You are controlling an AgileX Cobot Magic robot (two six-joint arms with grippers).
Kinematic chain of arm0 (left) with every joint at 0, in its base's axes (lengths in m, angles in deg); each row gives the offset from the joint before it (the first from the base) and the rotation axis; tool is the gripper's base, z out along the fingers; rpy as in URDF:
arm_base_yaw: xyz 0 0 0.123 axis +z
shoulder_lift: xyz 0 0 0 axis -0.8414 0.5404 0
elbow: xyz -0.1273 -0.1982 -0.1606 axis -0.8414 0.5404 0
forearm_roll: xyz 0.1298 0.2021 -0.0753 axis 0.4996 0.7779 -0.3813
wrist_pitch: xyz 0 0 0 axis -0.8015 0.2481 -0.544
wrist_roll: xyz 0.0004 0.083 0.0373 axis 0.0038 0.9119 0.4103
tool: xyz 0 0 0 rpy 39.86 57.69 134.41
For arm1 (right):
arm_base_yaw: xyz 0 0 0.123 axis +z
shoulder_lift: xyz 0 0 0 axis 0.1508 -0.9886 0
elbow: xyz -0.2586 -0.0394 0.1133 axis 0.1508 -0.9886 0
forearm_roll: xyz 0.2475 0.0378 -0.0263 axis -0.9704 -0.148 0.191
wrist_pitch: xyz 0 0 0 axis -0.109 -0.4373 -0.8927
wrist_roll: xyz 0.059 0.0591 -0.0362 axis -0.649 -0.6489 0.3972
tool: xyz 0 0 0 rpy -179.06 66.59 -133.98
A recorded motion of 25 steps. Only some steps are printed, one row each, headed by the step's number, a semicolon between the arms.
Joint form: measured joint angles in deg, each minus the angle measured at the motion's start. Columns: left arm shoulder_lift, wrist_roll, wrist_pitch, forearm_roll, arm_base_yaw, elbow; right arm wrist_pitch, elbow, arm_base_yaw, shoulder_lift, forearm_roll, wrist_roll.
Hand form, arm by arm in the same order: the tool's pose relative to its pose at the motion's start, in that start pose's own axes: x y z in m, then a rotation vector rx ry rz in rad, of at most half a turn. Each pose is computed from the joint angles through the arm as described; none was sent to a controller.
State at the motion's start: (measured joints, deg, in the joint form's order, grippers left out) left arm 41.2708 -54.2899 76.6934 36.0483 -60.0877 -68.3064; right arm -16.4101 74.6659 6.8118 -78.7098 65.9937 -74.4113
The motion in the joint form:
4: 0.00 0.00 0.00 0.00 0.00 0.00; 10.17 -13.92 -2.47 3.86 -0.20 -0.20
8: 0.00 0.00 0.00 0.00 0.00 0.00; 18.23 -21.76 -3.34 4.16 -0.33 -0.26
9: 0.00 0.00 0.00 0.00 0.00 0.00; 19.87 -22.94 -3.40 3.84 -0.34 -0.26
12: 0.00 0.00 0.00 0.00 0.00 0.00; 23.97 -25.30 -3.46 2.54 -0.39 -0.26
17: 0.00 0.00 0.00 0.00 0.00 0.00; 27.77 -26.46 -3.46 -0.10 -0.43 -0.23
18: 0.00 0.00 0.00 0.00 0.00 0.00; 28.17 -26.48 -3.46 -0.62 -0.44 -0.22
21: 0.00 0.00 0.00 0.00 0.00 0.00; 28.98 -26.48 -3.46 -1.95 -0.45 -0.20
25: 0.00 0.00 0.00 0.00 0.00 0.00; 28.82 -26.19 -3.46 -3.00 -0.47 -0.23
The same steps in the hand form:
4: 0.0000 0.0000 0.0000 0.0000 0.0000 0.0000; 0.0435 -0.0107 0.0251 0.0126 -0.0010 0.0448
8: 0.0000 0.0000 0.0000 0.0000 0.0000 0.0000; 0.0680 -0.0130 0.0474 0.0169 -0.0099 0.0611
9: 0.0000 0.0000 0.0000 0.0000 0.0000 0.0000; 0.0715 -0.0130 0.0525 0.0173 -0.0123 0.0622
12: 0.0000 0.0000 0.0000 0.0000 0.0000 0.0000; 0.0780 -0.0127 0.0655 0.0176 -0.0200 0.0637
17: 0.0000 0.0000 0.0000 0.0000 0.0000 0.0000; 0.0809 -0.0126 0.0818 0.0171 -0.0201 0.0637
18: 0.0000 0.0000 0.0000 0.0000 0.0000 0.0000; 0.0810 -0.0126 0.0845 0.0168 -0.0176 0.0637
21: 0.0000 0.0000 0.0000 0.0000 0.0000 0.0000; 0.0815 -0.0127 0.0913 0.0161 -0.0086 0.0636
25: 0.0000 0.0000 0.0000 0.0000 0.0000 0.0000; 0.0817 -0.0127 0.0960 0.0147 0.0074 0.0645

